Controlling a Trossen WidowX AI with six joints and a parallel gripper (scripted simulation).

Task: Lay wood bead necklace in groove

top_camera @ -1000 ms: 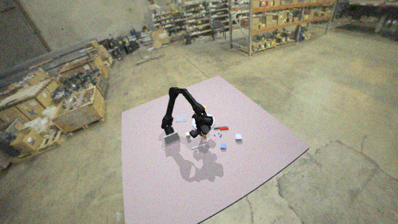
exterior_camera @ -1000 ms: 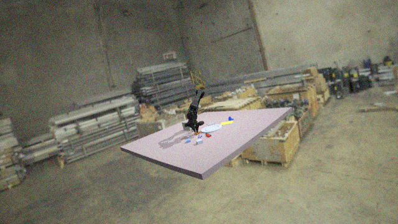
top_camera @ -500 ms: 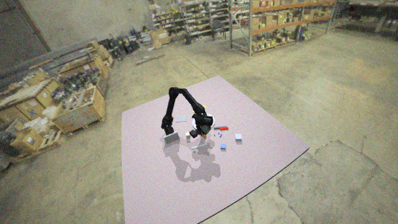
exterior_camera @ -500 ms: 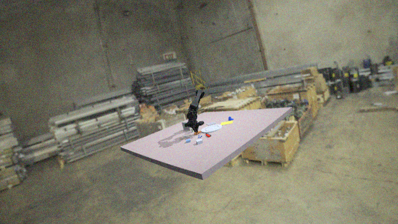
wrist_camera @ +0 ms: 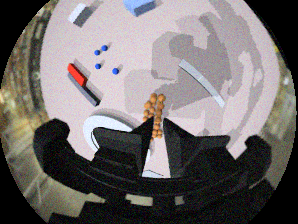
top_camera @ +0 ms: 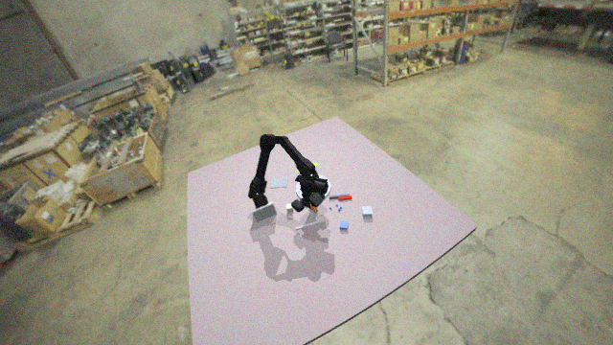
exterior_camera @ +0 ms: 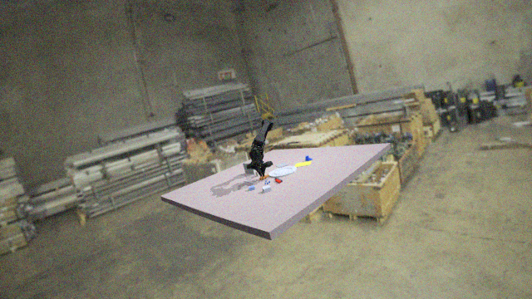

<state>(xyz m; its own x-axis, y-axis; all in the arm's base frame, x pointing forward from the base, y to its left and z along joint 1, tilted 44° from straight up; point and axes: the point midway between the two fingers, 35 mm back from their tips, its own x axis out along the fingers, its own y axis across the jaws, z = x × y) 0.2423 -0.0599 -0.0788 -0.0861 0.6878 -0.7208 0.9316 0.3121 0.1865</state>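
My gripper tip is 90 mm to the left of the white stick, 50 mm past it and 10 mm above it. From my gripper tip the other things lie so: cream cube (110 mm behind, 40 mm to the left); then red-handled tool (180 mm ahead, 10 mm below); then blue block (170 mm to the right, 110 mm ahead, 10 mm below).
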